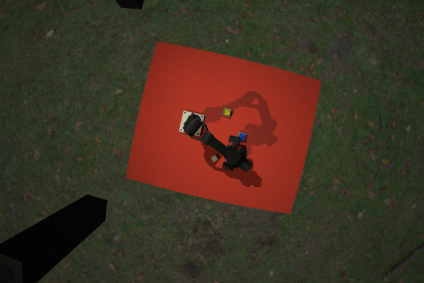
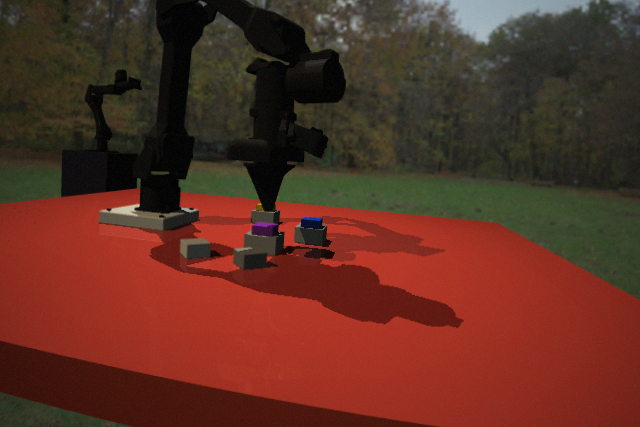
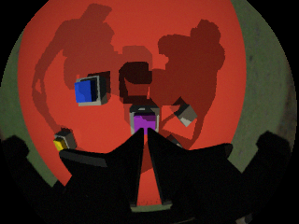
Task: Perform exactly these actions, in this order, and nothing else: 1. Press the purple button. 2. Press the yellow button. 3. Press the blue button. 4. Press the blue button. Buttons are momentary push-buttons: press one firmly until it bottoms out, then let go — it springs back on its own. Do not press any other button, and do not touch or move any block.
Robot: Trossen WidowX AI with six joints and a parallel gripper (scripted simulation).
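The purple button is 3 cm below my gripper tip. The rest, counted from my gripper tip: blue button (5 cm ahead, 9 cm to the left, 3 cm below); white block (8 cm behind, 7 cm to the right, 5 cm below); grey block (8 cm to the right, 5 cm below).
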